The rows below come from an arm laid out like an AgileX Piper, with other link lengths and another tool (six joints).
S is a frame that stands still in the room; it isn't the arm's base.
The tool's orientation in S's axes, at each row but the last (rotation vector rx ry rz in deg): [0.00, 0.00, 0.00]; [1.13, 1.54, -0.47]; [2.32, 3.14, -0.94]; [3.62, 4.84, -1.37]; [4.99, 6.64, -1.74]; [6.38, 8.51, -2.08]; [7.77, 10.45, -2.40]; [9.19, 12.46, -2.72]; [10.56, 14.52, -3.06]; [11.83, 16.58, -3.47]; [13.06, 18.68, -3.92]
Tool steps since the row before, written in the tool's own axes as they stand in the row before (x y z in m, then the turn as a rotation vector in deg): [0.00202, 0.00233, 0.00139, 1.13, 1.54, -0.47]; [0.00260, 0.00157, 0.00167, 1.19, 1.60, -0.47]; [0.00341, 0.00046, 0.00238, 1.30, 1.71, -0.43]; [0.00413, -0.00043, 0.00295, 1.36, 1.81, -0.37]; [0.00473, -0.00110, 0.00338, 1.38, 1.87, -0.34]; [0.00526, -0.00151, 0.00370, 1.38, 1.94, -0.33]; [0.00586, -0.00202, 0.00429, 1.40, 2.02, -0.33]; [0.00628, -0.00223, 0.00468, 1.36, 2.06, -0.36]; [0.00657, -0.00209, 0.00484, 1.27, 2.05, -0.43]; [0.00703, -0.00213, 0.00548, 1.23, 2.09, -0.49]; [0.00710, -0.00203, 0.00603, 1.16, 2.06, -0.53]
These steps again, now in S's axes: [0.00202, 0.00233, 0.00139, 1.13, 1.54, -0.47]; [0.00266, 0.00152, 0.00163, 1.19, 1.60, -0.47]; [0.00354, 0.00031, 0.00221, 1.30, 1.71, -0.43]; [0.00435, -0.00071, 0.00256, 1.37, 1.80, -0.37]; [0.00504, -0.00151, 0.00270, 1.40, 1.86, -0.34]; [0.00567, -0.00207, 0.00269, 1.40, 1.93, -0.32]; [0.00641, -0.00276, 0.00284, 1.43, 2.00, -0.31]; [0.00697, -0.00315, 0.00280, 1.38, 2.05, -0.33]; [0.00738, -0.00315, 0.00257, 1.28, 2.06, -0.37]; [0.00805, -0.00344, 0.00269, 1.23, 2.11, -0.41]; [0.00837, -0.00359, 0.00282, 1.15, 2.09, -0.43]
